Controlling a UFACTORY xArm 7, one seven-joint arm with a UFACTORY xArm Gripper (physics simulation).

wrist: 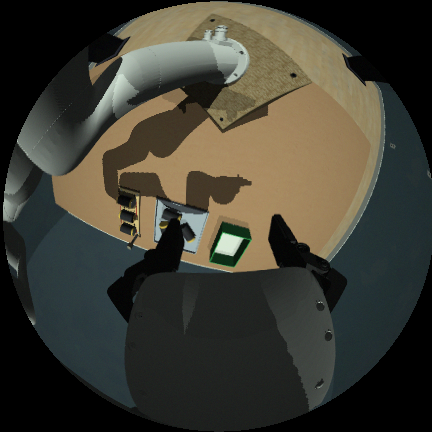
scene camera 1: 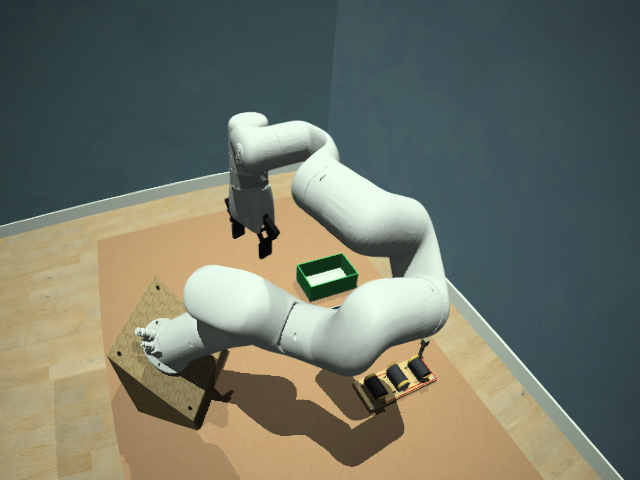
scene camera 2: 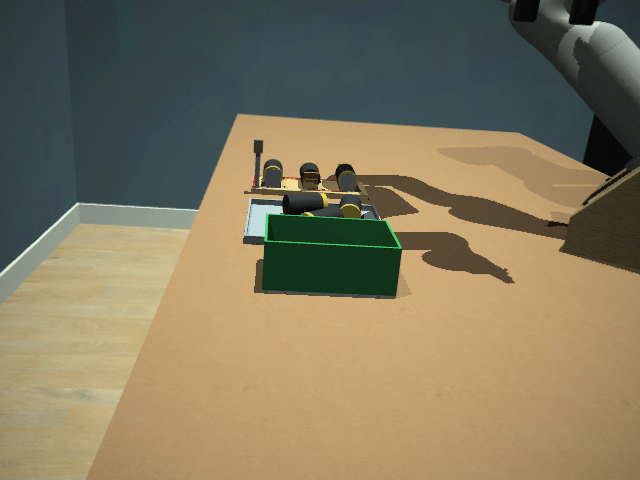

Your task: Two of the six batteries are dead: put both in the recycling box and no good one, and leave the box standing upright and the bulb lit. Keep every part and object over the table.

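Places are measured from the arm's base along level axes (x ahead, y left, z up), in metres.
Where they show: gripper, fingertip midpoint: [wrist: 225, 228] [scene camera 1: 251, 245] [scene camera 2: 550, 23]; arm's base, link origin: [wrist: 218, 59] [scene camera 1: 166, 346].
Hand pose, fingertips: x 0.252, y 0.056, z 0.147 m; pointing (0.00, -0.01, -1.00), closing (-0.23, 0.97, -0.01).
Note:
Each offset is from my fingertips to the top centre of the thing. "pt": to the spot under its first point. Level surfaces: height alone.
My gripper [scene camera 1: 251, 240] [scene camera 2: 554, 15] [wrist: 225, 228] is open and empty, high above the table. The green recycling box @(0.266 m ahead, 0.073 m left, 0.241 m down) [scene camera 1: 333, 288] [scene camera 2: 330, 268] [wrist: 236, 230] stands upright, with its pale floor bare. Three dark batteries @(0.218 m ahead, 0.318 m right, 0.255 m down) [scene camera 1: 398, 377] @(pt 0.224 m ahead, 0.281 m right, 0.263 m down) [scene camera 2: 310, 174] [wrist: 128, 216] lie side by side on the wired holder board @(pt 0.119 m ahead, 0.317 m right, 0.292 m down) [scene camera 1: 364, 399]. A thin post with a dark block @(pt 0.306 m ahead, 0.299 m right, 0.216 m down) [scene camera 1: 424, 343] [scene camera 2: 258, 146] [wrist: 131, 244] stands at its end; no glow shows. Three more batteries @(0.253 m ahead, 0.159 m right, 0.264 m down) [scene camera 2: 305, 203] @(0.245 m ahead, 0.080 m right, 0.264 m down) [wrist: 188, 232] lie in the grey tray [scene camera 2: 255, 222] [wrist: 201, 222]. Which batteries are dead cannot be told.
The tray stands between the box and the holder board; in scene camera 1 the arm [scene camera 1: 356, 330] hides nearly all of it. The arm's wooden base block [scene camera 1: 139, 390] [scene camera 2: 610, 222] [wrist: 265, 65] stands on the table @(0.301 m down) [scene camera 2: 361, 372]. The box, tray and board are near one table edge.

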